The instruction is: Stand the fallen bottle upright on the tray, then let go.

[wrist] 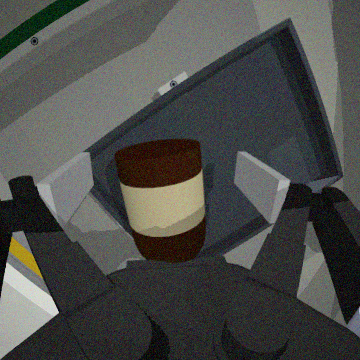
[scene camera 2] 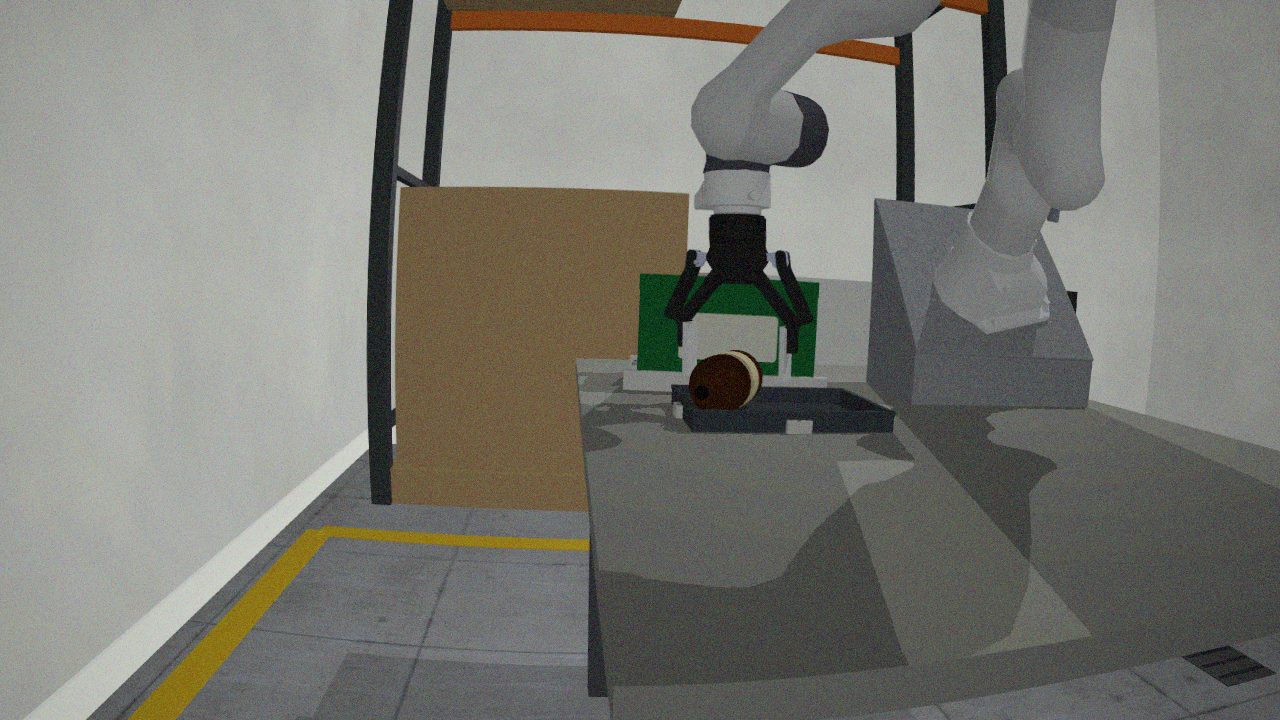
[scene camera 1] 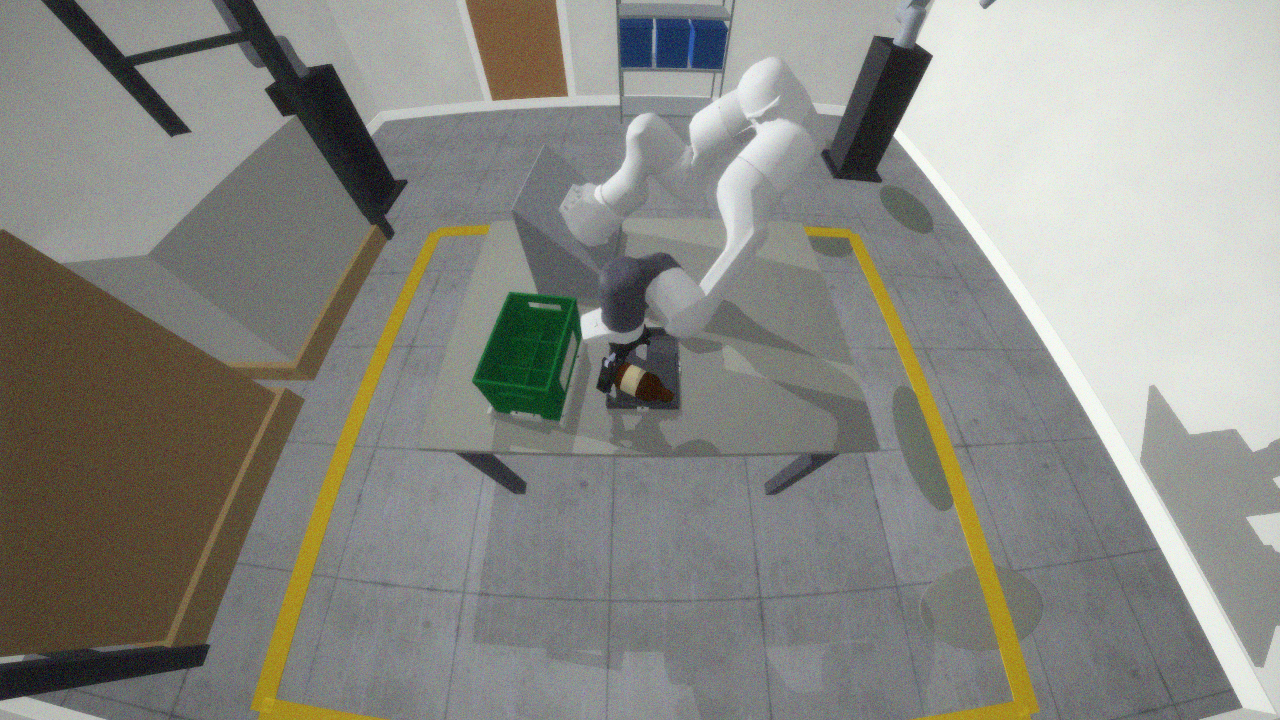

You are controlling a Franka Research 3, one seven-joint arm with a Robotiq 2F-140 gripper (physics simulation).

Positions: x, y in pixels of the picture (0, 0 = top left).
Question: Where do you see a brown bottle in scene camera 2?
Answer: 726, 381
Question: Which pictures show my gripper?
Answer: The wrist view, scene camera 2 and scene camera 1: all of them.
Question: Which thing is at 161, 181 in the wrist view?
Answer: A brown bottle.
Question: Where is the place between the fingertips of my gripper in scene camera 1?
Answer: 626, 375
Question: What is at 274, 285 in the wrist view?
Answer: My gripper.
